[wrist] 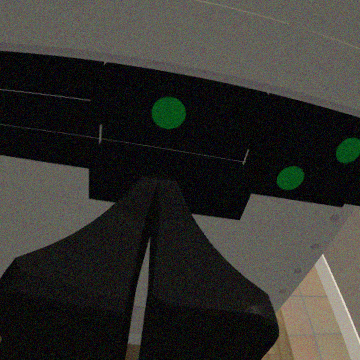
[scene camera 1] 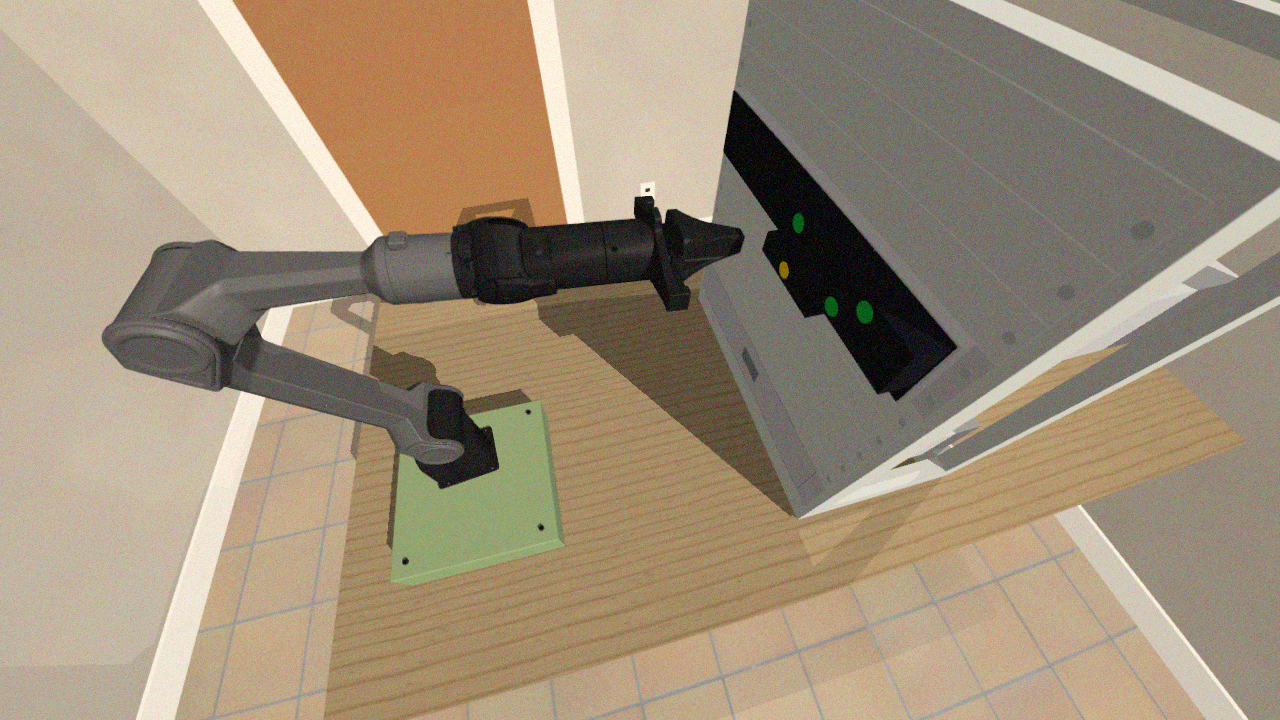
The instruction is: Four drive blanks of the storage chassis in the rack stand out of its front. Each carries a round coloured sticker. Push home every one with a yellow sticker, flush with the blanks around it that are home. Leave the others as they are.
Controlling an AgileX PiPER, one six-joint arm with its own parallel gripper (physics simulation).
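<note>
The black storage chassis point(scene camera 1: 760, 156) point(wrist: 45, 110) sits in the grey rack point(scene camera 1: 939, 134) point(wrist: 150, 25). A yellow sticker point(scene camera 1: 783, 269) is on a lower blank that juts out past the chassis edge; in the wrist view the sticker does not show, and the fingers cover part of that blank point(wrist: 215, 202). A green sticker point(scene camera 1: 798, 222) point(wrist: 168, 112) is above it. Two more green stickers, one lower point(scene camera 1: 830, 306) point(wrist: 290, 178) and one upper point(scene camera 1: 864, 311) point(wrist: 348, 150), are to the right. My gripper point(scene camera 1: 742, 240) point(wrist: 155, 194) is shut and empty, its tips a little in front of the jutting blank, with a gap in the scene view.
The arm's base stands on a green plate point(scene camera 1: 483, 528) on the wooden table top point(scene camera 1: 626, 573). The grey lower front point(scene camera 1: 760, 304) of the rack is below the chassis. An orange door point(scene camera 1: 402, 107) and a wall socket point(scene camera 1: 647, 189) are behind the arm.
</note>
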